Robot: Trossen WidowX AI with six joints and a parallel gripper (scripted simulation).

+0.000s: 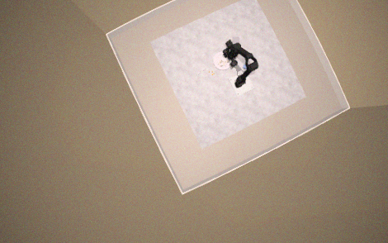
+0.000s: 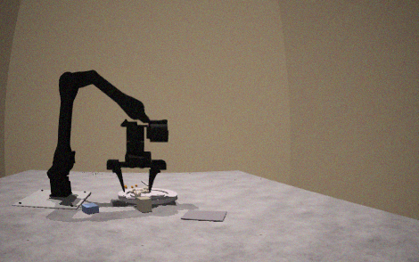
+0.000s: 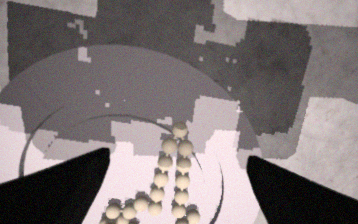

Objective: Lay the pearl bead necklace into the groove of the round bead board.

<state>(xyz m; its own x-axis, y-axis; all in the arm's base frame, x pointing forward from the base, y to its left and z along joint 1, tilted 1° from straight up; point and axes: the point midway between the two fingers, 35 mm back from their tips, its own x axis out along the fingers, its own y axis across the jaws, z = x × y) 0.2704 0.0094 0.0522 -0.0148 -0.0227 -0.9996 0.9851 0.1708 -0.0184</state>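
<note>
My gripper tip is now 3 cm short of the round bead board, 4 cm to the right of it and 2 cm above it. Round my gripper tip: flat grey plate 18 cm ahead, 18 cm to the right, 2 cm below; then cream cube 3 cm ahead, 12 cm to the right, 1 cm below; then blue block 12 cm behind, 16 cm to the right, 2 cm below.
</note>
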